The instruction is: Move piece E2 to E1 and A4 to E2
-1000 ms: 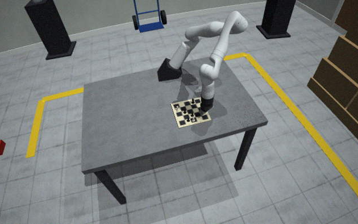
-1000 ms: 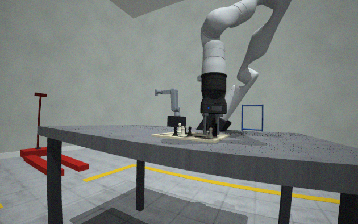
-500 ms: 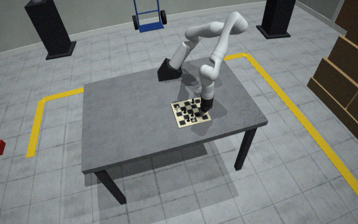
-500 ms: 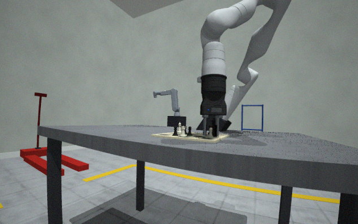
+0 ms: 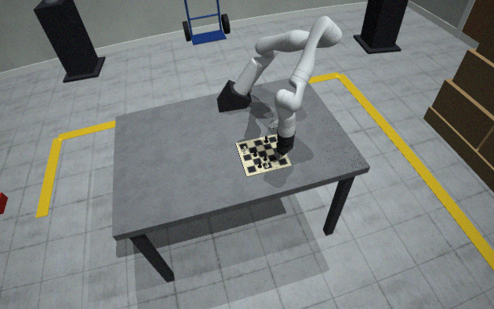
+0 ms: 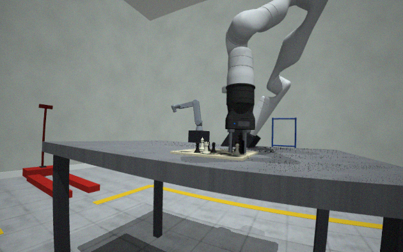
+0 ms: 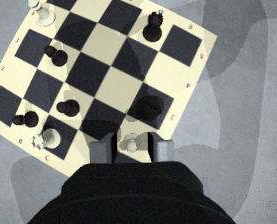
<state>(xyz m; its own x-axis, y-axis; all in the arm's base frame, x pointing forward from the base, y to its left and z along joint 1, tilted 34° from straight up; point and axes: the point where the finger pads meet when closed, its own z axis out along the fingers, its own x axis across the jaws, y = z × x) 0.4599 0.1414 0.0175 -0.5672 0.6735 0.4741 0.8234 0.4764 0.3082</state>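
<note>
My gripper is now 1 cm above the white pawn. The rest, counted from my hand: tall black piece (4 cm behind, 1 cm to the right, 1 cm above); then chessboard (3 cm behind, 8 cm to the right, 3 cm below).
</note>
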